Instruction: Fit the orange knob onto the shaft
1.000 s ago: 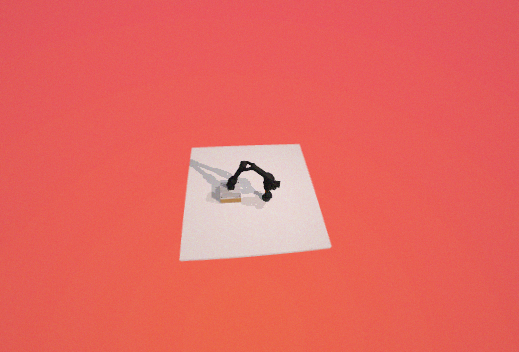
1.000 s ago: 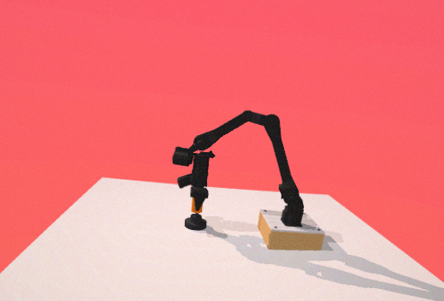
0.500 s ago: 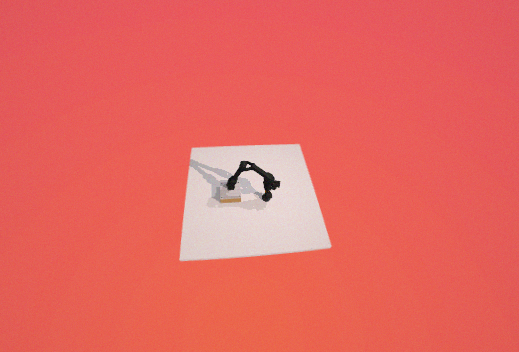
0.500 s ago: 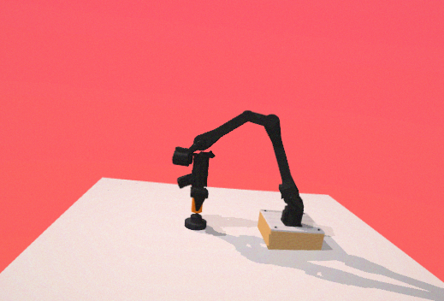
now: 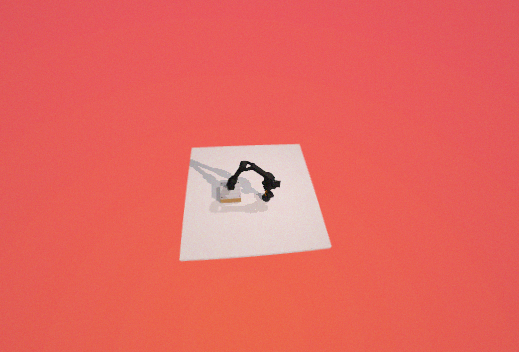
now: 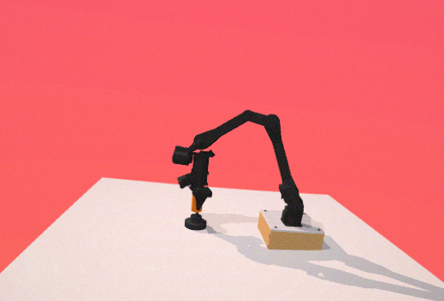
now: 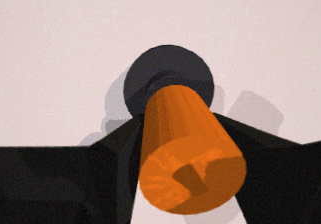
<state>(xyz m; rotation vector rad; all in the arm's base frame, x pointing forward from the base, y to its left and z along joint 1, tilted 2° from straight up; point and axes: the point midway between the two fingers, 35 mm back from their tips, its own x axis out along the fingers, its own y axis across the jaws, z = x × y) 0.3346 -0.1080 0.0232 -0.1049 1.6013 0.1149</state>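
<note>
Now: the orange knob 20 mm above my gripper tip. Round my gripper tip: round pedestal 40 mm below.
</note>
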